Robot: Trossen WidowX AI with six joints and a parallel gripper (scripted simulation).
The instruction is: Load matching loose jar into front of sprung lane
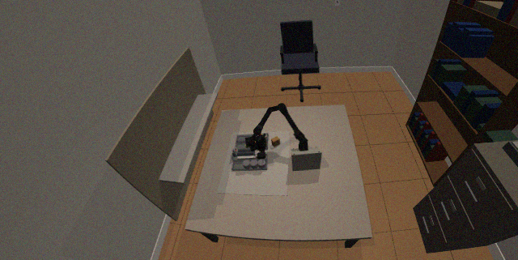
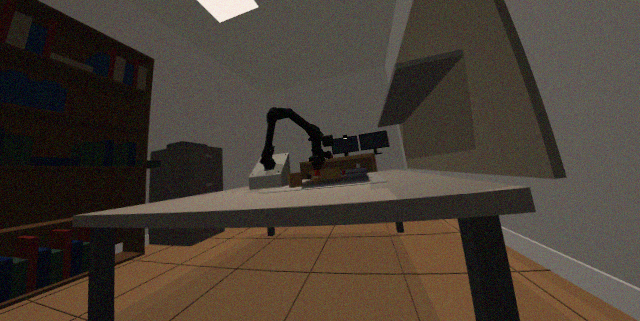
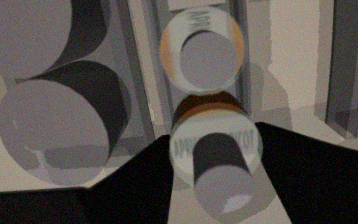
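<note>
The grey lane unit lies 150 mm ahead of my gripper tip, 40 mm to the right of it and 30 mm below it. The rest, counted from my gripper tip: brown block (110 mm behind, 130 mm to the right, 10 mm below).
</note>
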